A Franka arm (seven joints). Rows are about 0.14 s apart.
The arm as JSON. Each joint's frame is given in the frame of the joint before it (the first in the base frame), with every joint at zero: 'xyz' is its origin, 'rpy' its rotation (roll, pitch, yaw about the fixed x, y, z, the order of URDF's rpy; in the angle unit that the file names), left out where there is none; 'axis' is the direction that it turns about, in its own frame. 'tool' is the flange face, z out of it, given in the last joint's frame.
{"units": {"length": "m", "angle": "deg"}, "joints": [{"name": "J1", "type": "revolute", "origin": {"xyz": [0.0, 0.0, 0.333]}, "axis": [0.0, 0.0, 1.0]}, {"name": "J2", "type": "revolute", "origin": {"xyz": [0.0, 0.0, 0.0], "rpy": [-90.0, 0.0, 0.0]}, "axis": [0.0, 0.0, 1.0]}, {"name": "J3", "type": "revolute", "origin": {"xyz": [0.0, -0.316, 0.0], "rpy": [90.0, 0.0, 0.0]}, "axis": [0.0, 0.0, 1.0]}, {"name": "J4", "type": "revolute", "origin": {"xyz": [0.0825, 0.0, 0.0], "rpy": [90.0, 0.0, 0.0]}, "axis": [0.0, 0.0, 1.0]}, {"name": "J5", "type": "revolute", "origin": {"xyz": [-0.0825, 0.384, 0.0], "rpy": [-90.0, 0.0, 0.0]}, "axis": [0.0, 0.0, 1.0]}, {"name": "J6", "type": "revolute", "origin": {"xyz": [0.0, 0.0, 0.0], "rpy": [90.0, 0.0, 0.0]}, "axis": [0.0, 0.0, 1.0]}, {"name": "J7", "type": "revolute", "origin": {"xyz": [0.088, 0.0, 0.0], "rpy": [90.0, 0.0, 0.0]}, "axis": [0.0, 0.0, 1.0]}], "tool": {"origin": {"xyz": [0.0, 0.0, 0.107]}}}
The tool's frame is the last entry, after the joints.
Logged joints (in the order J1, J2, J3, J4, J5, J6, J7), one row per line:
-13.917 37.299 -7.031 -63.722 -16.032 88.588 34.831
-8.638 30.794 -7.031 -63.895 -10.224 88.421 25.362
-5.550 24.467 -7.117 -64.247 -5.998 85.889 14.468
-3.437 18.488 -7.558 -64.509 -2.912 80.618 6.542
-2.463 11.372 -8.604 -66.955 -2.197 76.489 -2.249
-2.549 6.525 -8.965 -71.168 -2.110 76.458 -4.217
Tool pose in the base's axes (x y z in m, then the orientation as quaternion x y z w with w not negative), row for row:
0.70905 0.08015 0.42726 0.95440 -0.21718 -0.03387 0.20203
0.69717 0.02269 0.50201 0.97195 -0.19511 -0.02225 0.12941
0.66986 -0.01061 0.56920 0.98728 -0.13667 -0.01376 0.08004
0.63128 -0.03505 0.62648 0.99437 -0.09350 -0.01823 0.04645
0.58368 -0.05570 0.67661 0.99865 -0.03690 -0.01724 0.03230
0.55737 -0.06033 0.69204 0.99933 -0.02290 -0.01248 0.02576
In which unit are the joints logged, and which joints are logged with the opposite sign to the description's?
The joints are logged in degrees. Opposite sign: J1.
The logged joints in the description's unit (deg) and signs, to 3 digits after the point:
13.917 37.299 -7.031 -63.722 -16.032 88.588 34.831
8.638 30.794 -7.031 -63.895 -10.224 88.421 25.362
5.550 24.467 -7.117 -64.247 -5.998 85.889 14.468
3.437 18.488 -7.558 -64.509 -2.912 80.618 6.542
2.463 11.372 -8.604 -66.955 -2.197 76.489 -2.249
2.549 6.525 -8.965 -71.168 -2.110 76.458 -4.217

